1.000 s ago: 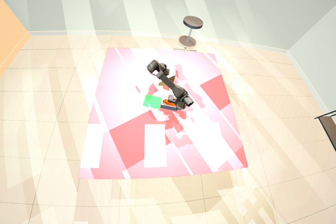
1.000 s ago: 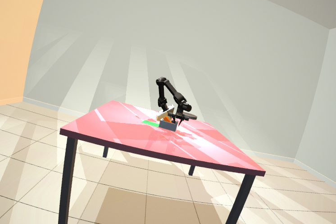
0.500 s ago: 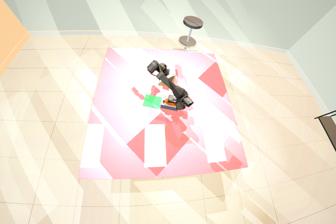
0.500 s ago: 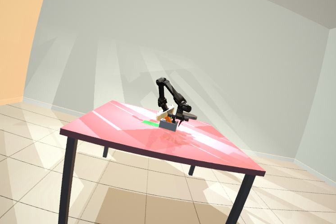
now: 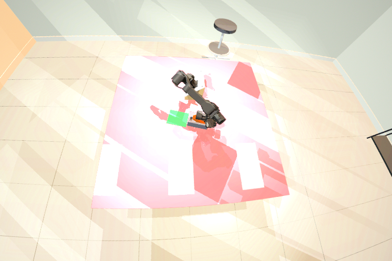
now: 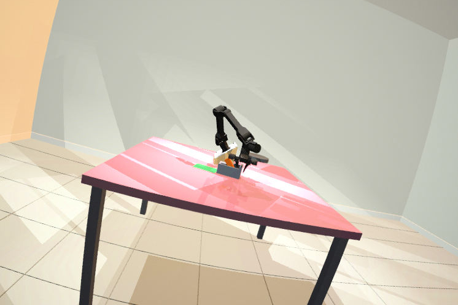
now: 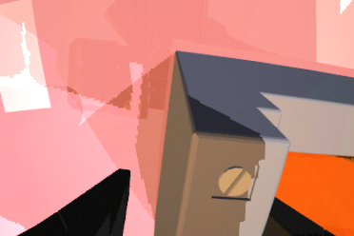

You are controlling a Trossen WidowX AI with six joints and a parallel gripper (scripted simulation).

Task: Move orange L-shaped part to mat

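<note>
My gripper tip is now 10 mm past the orange L-shaped part, 50 mm to the left of it and 10 mm below it. The rest, counted from my gripper tip: green mat (40 mm behind, 220 mm to the right, 50 mm below).
</note>
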